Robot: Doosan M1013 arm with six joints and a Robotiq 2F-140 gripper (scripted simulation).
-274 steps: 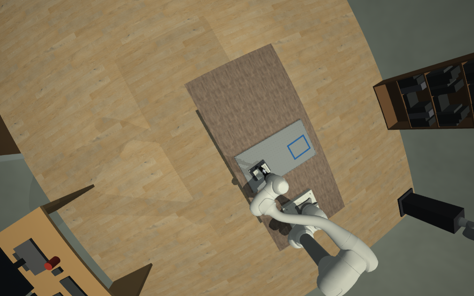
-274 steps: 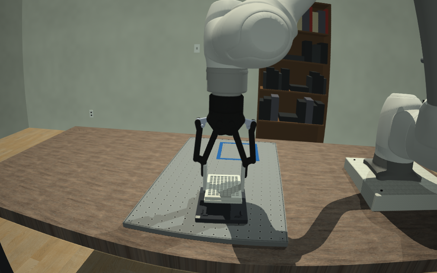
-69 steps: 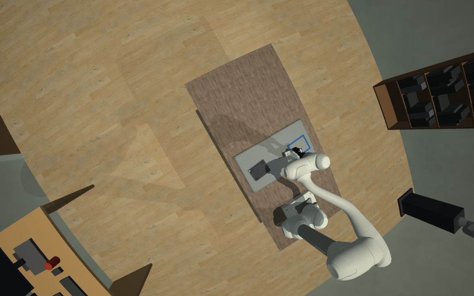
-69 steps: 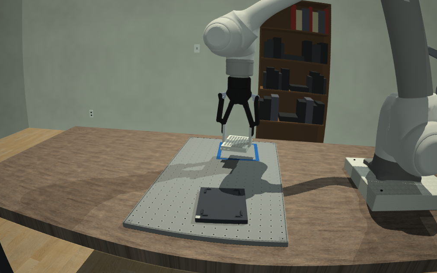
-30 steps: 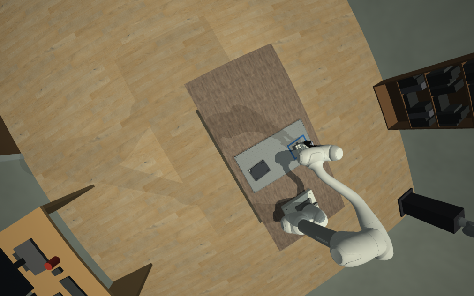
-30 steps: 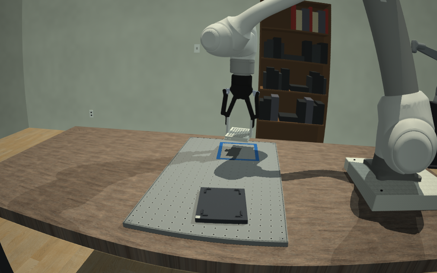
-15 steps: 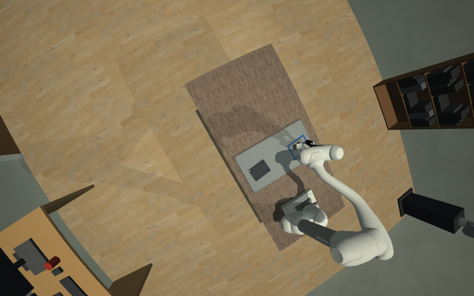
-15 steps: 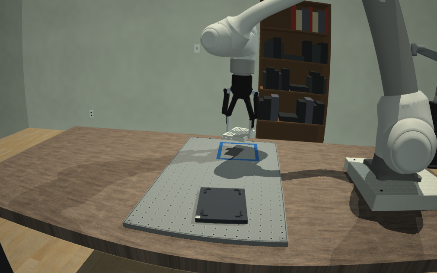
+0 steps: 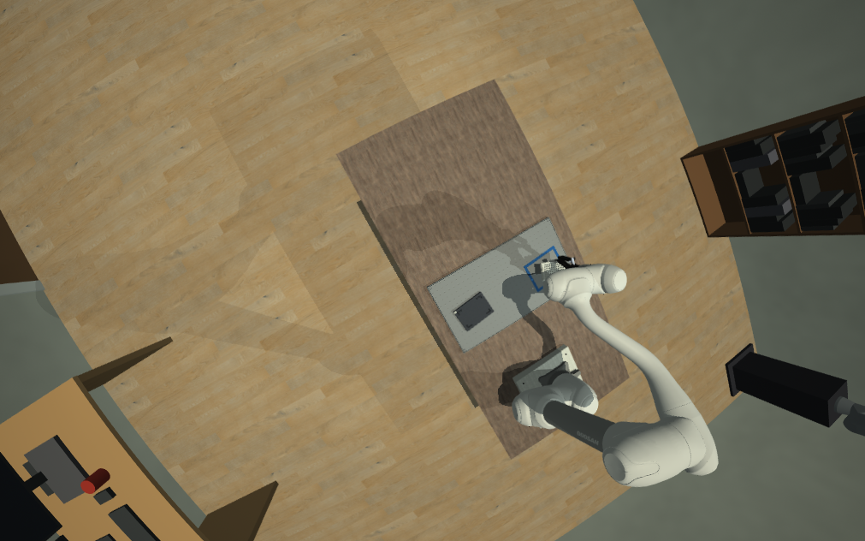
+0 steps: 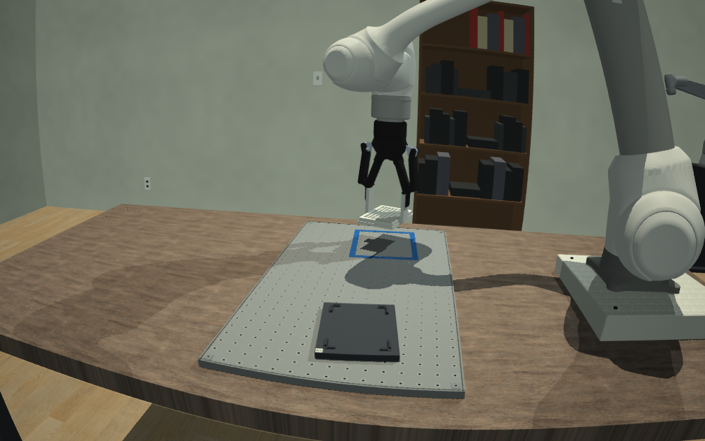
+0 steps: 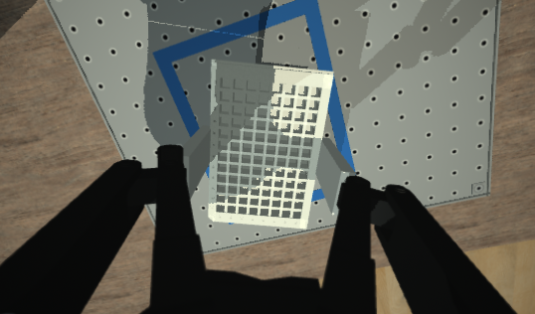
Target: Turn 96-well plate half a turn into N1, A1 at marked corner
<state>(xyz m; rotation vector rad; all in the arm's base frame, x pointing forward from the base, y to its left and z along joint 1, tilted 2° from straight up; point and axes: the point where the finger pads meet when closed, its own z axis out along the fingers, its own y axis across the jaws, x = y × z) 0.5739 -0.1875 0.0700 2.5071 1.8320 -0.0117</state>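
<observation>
Now: hand 2 cm above the white 96-well plate. Also, from my hand: A1 label: 51 cm to the left, 8 cm below, 3 cm ahead; then dark plate nest N1: 42 cm to the left, 9 cm below, 1 cm behind.
</observation>
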